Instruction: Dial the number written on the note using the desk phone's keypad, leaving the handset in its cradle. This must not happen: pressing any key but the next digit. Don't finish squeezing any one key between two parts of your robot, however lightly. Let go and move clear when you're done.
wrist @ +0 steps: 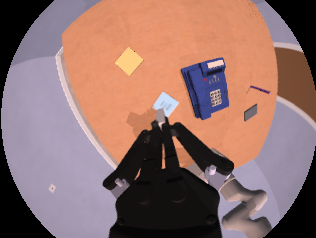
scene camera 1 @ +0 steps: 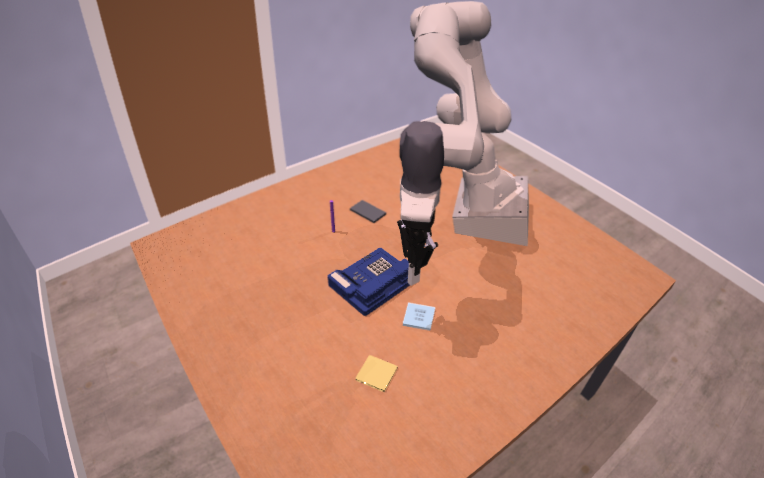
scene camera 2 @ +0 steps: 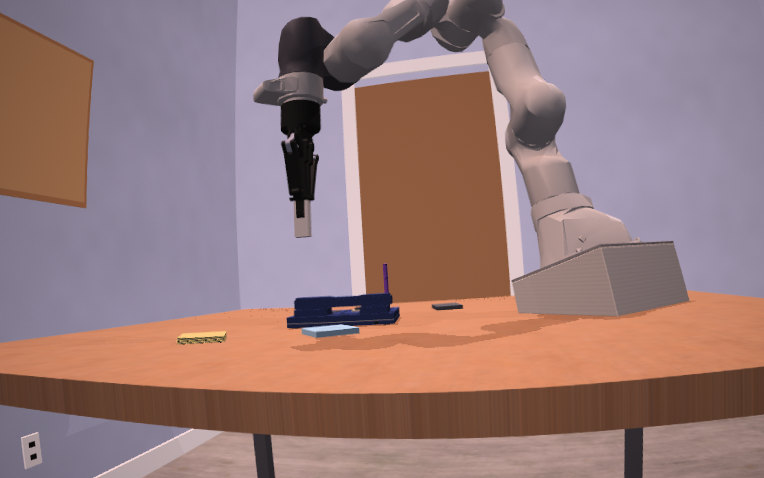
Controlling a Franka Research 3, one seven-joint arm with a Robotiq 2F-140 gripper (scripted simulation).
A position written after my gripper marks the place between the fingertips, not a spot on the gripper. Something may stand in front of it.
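Note:
My gripper is visible at (scene camera 2: pixel 303 237), at (wrist: pixel 161 113) and at (scene camera 1: pixel 413 281).

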